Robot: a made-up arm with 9 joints. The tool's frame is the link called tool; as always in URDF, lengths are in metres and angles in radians.
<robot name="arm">
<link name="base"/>
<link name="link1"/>
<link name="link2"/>
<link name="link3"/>
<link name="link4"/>
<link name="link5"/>
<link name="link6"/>
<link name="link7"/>
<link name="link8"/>
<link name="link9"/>
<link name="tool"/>
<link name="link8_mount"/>
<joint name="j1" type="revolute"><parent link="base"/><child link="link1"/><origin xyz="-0.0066 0.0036 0.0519" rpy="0 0 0"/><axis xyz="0 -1 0"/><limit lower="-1.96" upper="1.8"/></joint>
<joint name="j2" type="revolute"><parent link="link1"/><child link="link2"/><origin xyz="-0.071 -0.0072 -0.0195" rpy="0 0 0"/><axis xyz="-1 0 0"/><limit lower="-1.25" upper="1.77"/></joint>
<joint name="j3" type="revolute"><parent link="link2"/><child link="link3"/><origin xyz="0.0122 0.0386 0.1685" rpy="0 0 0"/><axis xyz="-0.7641 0.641 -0.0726"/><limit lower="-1.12" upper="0.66"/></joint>
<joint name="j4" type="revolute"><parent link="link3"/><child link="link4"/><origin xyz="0.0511 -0.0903 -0.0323" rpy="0 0 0"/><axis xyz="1 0 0"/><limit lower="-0.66" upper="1.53"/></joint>
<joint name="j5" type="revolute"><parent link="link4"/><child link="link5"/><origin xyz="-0.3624 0.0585 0.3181" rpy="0 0 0"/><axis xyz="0 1 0"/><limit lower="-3.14" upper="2.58"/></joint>
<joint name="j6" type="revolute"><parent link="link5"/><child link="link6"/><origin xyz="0.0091 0.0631 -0.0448" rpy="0 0 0"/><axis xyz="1 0 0"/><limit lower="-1.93" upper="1.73"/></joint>
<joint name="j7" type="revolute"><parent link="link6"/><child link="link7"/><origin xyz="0.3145 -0.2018 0.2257" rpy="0 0 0"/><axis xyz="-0.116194 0.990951 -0.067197"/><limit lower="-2.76" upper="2.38"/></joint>
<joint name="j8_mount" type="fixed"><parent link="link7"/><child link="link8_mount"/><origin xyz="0.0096 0.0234 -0.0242" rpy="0 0 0"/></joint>
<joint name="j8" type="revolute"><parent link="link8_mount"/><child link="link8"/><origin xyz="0.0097 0.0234 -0.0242" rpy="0 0 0"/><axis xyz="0 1 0"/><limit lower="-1.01" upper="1.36"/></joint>
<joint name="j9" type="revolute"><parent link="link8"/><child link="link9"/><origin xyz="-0.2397 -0.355 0.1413" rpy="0 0 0"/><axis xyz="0 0 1"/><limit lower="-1.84" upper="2.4"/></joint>
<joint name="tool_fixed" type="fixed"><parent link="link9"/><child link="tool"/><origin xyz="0.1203 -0.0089 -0.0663" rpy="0 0 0"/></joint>
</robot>
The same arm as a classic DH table. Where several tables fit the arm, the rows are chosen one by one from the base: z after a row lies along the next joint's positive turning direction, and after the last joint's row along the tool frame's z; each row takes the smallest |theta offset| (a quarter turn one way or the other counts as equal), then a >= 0, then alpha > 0; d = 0 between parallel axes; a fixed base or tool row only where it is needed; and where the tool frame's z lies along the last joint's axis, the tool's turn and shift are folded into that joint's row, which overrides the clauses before.
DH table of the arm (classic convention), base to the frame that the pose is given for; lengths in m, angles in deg. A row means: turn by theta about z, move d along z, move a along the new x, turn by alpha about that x. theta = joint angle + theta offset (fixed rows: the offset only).
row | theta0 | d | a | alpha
base (fixed) | 0 | 0.0519 | -0.0066 | 90
j1 | -90 | 0.0036 | 0.0195 | 90
j2 | 6.46 | 0.0358 | -0.1718 | 40.17
j3 | 0 | -0.1034 | 0.0423 | 139.83
j4 | 6.46 | -0.4133 | -0.3181 | -90
j5 | 0 | 0.1216 | 0.0448 | 90
j6 | -3.88 | 0.2983 | -0.2115 | -96.67
j7 | -30.27 | -0.162 | 0.0516 | 7.71
j8 | -59.96 | -0.3637 | -0.2397 | 90
j9 | -4.23 | 0 | 0.1206 | 0
tool (fixed) | 4.23 | 0.075 | 0 | 0
Joint limits (deg, base to tool): -112.3..103.13 -71.62..101.41 -64.17..37.82 -37.82..87.66 -179.91..147.82 -110.58..99.12 -158.14..136.36 -57.87..77.92 -105.42..137.51

